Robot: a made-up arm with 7 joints.
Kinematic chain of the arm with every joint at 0, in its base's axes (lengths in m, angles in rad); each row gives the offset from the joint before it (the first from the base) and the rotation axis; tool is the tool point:
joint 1: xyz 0 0 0.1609 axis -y
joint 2: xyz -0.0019 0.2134 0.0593 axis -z
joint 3: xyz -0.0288 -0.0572 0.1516 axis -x
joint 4: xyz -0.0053 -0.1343 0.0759 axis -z
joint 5: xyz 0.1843 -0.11 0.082 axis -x
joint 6: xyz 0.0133 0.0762 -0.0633 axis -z
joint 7: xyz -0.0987 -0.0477 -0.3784 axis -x
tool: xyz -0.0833 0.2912 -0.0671
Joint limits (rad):
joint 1: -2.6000..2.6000
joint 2: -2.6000..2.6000
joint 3: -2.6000..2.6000
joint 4: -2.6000..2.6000
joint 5: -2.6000..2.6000
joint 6: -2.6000..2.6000
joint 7: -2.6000..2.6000
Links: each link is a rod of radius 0.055 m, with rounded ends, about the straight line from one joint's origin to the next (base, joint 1, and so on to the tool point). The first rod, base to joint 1, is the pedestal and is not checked.
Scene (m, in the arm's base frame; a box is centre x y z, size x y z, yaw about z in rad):
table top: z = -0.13
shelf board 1: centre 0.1 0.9 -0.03 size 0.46 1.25 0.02 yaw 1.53
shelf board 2: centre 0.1 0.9 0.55 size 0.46 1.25 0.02 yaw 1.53
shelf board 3: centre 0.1 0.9 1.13 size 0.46 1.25 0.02 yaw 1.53
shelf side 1: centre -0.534 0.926 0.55 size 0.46 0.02 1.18 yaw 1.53
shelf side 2: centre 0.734 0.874 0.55 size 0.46 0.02 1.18 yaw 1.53
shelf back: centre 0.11 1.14 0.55 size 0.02 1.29 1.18 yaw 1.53
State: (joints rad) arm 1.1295 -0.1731 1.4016 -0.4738 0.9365 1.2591 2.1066
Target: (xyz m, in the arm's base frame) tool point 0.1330 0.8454 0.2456
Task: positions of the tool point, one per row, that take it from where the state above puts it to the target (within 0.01 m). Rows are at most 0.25 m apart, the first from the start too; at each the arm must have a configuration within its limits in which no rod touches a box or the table.
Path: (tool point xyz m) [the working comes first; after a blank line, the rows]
Joints at the target: 0.9581 -1.3038 0.9741 -2.1674 1.4776 1.2128 1.8611
Straight joint move there: touches shelf board 2.

1: -0.4477 -0.2885 0.7708
2: -0.2715 -0.2117 0.8284
3: -0.1204 -0.0772 0.8477
4: -0.0047 0.0885 0.8157
5: 0.0729 0.2542 0.7282
6: 0.1150 0.3900 0.5915
7: 0.1278 0.4726 0.4225
8: 0.1185 0.4892 0.2456
9: 0.1480 0.5620 0.2595
10: 0.1650 0.6479 0.2665
11: 0.1621 0.7448 0.2634
12: 0.1330 0.8454 0.2456

